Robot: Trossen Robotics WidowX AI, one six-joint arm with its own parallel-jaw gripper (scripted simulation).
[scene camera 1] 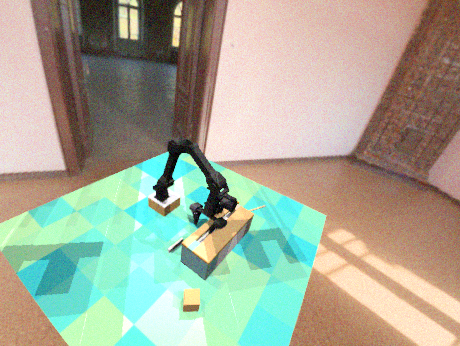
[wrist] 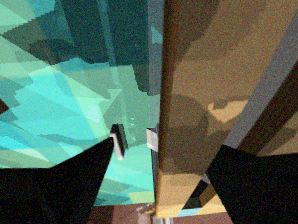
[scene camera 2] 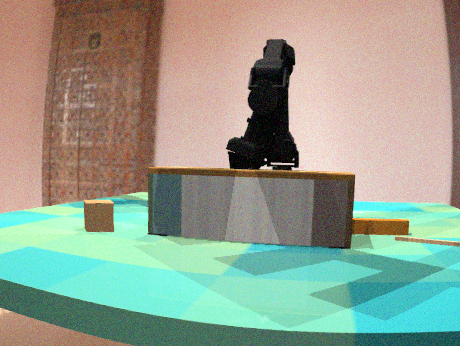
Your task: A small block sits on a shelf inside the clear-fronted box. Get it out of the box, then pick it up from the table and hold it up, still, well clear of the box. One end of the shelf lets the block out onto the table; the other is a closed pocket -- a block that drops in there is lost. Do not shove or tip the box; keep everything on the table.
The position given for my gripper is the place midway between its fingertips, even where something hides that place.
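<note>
My gripper [wrist: 152,139], visible. Orange bar [scene camera 2: 370,226], visible. Wrist view: orange bar out of frame. Brown cube [scene camera 2: 98,214], visible. Wrist view does not show the brown cube, hidden by my gripper.
</note>
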